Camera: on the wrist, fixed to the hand. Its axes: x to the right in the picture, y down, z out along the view.
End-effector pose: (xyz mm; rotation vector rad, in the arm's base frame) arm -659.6 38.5 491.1 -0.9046 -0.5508 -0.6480
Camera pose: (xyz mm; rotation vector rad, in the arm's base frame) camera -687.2 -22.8 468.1 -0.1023 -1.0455 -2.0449
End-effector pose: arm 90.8 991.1 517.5 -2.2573 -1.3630 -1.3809
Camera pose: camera 24.1 968.2 526.5 0.4546 2.4590 1.2232
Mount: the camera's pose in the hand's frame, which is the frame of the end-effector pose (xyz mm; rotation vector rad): -17.5 -35.4 -59.1 0.1264 0.2217 -1.5606
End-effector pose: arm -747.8 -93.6 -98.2 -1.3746 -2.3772 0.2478
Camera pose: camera -743.9 -128.8 -36.6 0.6649 -2.4175 -0.1920
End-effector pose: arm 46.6 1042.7 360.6 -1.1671 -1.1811 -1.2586
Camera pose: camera 11.0 985.0 339.2 0.2529 -1.9997 -2.2364
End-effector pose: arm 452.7 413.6 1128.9 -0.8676 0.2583 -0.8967
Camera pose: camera 390.0 383.2 1115.0 -0.7553 -0.3829 -2.4247
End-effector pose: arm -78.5 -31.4 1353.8 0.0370 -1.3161 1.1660
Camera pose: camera -9.1 -23.4 1341.0 0.8409 -0.6321 -0.1126
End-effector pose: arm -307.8 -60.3 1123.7 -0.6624 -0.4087 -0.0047
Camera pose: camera -306.9 -125.9 1096.3 -0.0774 -0.6147 -1.5032
